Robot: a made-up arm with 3 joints. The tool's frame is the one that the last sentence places.
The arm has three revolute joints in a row. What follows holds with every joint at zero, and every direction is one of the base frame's. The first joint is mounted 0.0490 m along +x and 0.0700 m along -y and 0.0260 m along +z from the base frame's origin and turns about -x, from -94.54 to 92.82 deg. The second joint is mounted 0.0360 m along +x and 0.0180 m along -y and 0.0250 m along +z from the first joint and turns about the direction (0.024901, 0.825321, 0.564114), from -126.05 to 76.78 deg. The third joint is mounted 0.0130 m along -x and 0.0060 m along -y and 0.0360 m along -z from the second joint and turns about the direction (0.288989, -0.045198, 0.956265), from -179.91 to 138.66 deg. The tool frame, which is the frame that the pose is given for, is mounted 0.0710 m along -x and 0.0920 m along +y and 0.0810 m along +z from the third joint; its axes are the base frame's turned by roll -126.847, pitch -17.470 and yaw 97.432 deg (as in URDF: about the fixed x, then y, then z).
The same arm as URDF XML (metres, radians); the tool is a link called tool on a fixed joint. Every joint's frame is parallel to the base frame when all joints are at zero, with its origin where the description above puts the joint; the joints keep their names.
<robot name="arm">
  <joint name="joint 1" type="revolute">
    <parent link="base"/>
    <child link="link1"/>
    <origin xyz="0.049 -0.07 0.026"/>
    <axis xyz="-1 0 0"/>
    <limit lower="-1.65" upper="1.62"/>
  </joint>
  <joint name="joint 2" type="revolute">
    <parent link="link1"/>
    <child link="link2"/>
    <origin xyz="0.036 -0.018 0.025"/>
    <axis xyz="0.024901 0.825321 0.564114"/>
    <limit lower="-2.2" upper="1.3401"/>
  </joint>
  <joint name="joint 3" type="revolute">
    <parent link="link2"/>
    <child link="link3"/>
    <origin xyz="-0.013 -0.006 -0.036"/>
    <axis xyz="0.288989 -0.045198 0.956265"/>
    <limit lower="-3.14" upper="2.4201"/>
  </joint>
  <joint name="tool_joint" type="fixed">
    <parent link="link3"/>
    <child link="tool"/>
    <origin xyz="-0.071 0.092 0.081" rpy="-2.2139 -0.3049 1.7005"/>
  </joint>
  <link name="base"/>
  <link name="link1"/>
  <link name="link2"/>
  <link name="link3"/>
  <link name="tool"/>
</robot>

